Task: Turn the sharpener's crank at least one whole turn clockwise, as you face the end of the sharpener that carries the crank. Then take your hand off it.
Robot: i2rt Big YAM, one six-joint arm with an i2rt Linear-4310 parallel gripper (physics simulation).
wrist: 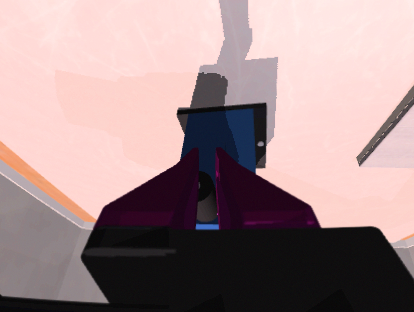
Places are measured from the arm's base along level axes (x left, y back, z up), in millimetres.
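Pixels of known places: gripper, fingertip midpoint: [207, 156].
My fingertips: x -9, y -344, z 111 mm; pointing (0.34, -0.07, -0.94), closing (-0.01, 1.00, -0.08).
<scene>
Ahead of a thing's pixels: the offset from my fingertips to its top centre. "pt": to the spot under its first point. Level surfaces: height alone.
The blue sharpener {pt dx +79, dy -8, dz -89 mm} [205, 130] stands near the middle of the wrist view, on a dark base plate with a pale round spot at its right. The lower part of its body is hidden by my fingers. My gripper [207, 156] is shut with nothing held, a narrow gap showing between its purple fingers, which overlap the sharpener's near part in the view. The crank's dark round handle {pt dx +18, dy +1, dz +11 mm} [206, 188] shows through that gap, partly covered by the fingers. Whether a finger touches the handle cannot be told. The crank's arm is hidden.
The pale pink table top {dz -125 mm} [125, 35] lies around the sharpener, with grey shadows beyond it. A pale flat object [392, 145] with a dark edge shows at the right. The table's orange edge [42, 182] runs at the lower left, with grey floor [30, 235] past it.
</scene>
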